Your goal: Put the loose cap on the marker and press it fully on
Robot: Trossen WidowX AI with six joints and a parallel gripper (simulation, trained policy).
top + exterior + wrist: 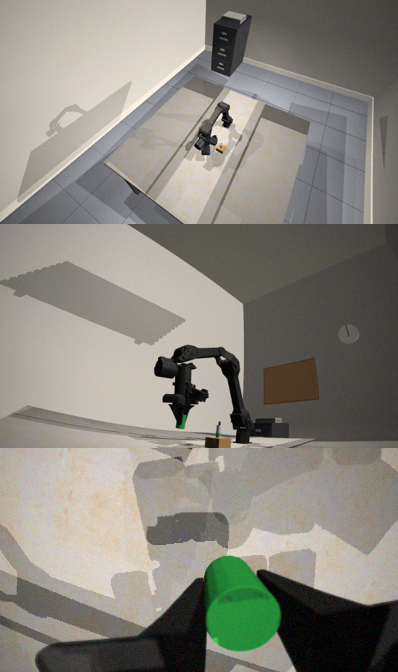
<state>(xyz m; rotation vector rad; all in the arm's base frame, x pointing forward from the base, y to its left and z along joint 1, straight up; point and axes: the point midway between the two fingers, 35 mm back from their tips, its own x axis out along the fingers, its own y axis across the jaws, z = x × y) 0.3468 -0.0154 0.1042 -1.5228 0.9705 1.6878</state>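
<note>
My gripper tip is 90 mm past the holder block, 90 mm to the right of it and 50 mm above it. The rest, counted from my gripper tip: green cap (10 mm above).
</note>
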